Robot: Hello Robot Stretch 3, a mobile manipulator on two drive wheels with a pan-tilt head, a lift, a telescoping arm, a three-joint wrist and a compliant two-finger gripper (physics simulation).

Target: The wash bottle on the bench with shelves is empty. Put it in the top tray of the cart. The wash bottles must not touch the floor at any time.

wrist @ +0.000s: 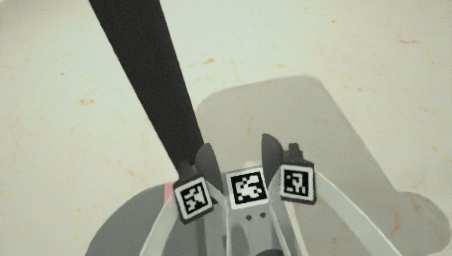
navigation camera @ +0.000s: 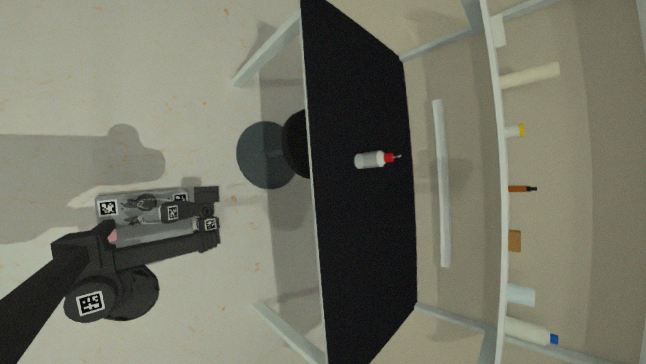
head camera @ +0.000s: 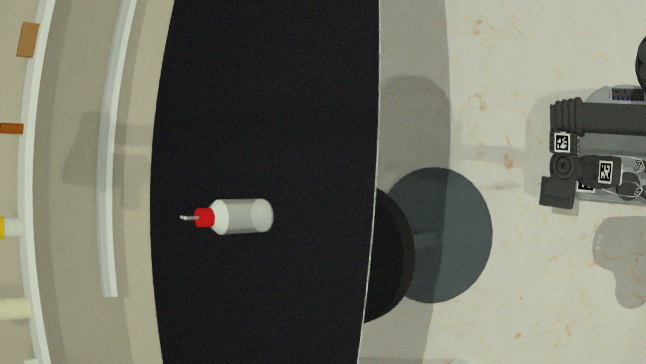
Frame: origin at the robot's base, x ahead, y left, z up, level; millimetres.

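Seen in the pictures: gripper, between the fingertips: (navigation camera: 125, 212); robot's base, origin of its link: (navigation camera: 146, 201) (head camera: 626, 184).
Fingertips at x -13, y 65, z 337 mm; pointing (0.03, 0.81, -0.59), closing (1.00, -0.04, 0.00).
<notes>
Pixels of each thing's middle, then the offset from my fingertips to it. "spot": a spot on its surface instead.
- wash bottle, middle of its body: (head camera: 221, 216) (navigation camera: 379, 158) dz +512, dx +115, dy -733 mm
- pale bar, a spot on its surface: (head camera: 106, 150) spot: dz +601, dx +4, dy -1222 mm
The wash bottle (head camera: 242, 216) (navigation camera: 370, 159), whitish with a red cap and a thin spout, stands upright on the black top of the bench with shelves (head camera: 265, 125) (navigation camera: 360, 240). My gripper (wrist: 238, 157) is open and empty, its two fingertips apart over the robot's own base in the wrist view. In the navigation view my gripper (navigation camera: 127, 211) is folded back beside the arm, well apart from the bench and the bottle. In the head view the wrist shows at the right edge. The cart does not show in these views.
A stool with a black seat (head camera: 392, 255) (navigation camera: 298, 145) and a round grey base (head camera: 455, 235) (navigation camera: 262, 155) stands at the bench's front edge, partly under it. A shelf board (navigation camera: 502, 200) behind the bench holds several bottles and boxes. A pale bar (head camera: 106, 150) (navigation camera: 442, 185) runs below it.
</notes>
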